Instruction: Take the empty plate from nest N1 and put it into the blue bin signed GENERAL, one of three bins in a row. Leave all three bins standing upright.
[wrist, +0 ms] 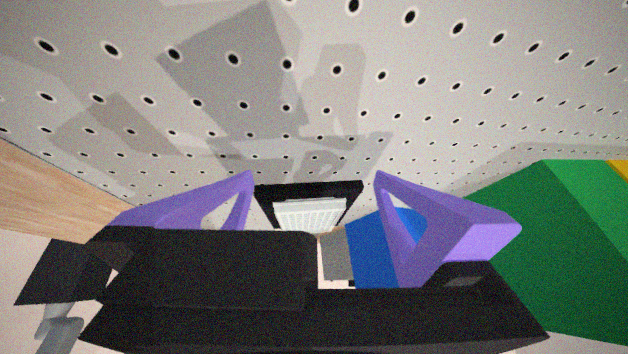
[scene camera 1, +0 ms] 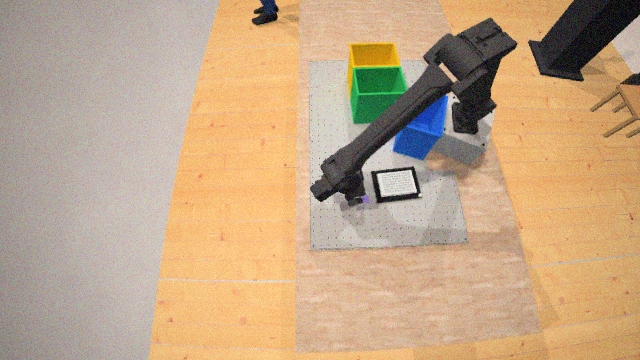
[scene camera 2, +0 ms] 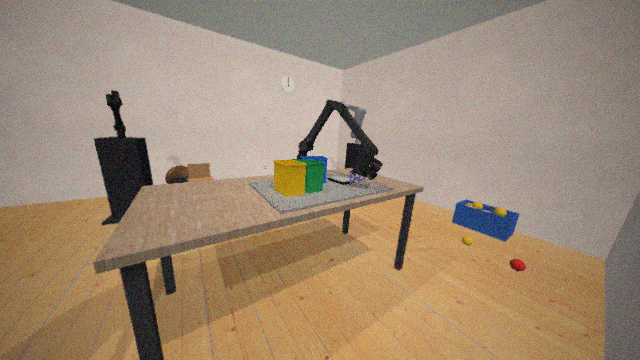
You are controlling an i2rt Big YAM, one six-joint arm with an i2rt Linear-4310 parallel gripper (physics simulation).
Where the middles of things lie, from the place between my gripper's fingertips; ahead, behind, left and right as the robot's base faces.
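The white gridded plate (scene camera 1: 402,182) sits 3 cm to the right of my hand and 13 cm behind it, and going by their middles it is the nearest to my hand of the things named here. The blue bin (scene camera 1: 415,140) is 7 cm above my hand, 20 cm behind it and 24 cm to the right of it. I see the green bin (scene camera 1: 374,89) 35 cm to the right of my hand, 4 cm behind it and 7 cm higher than it, while the yellow bin (scene camera 1: 361,54) is 48 cm to the right of my hand, 2 cm behind it and 7 cm above it. Going by their middles, that yellow bin is the farthest from my hand of the things named here.
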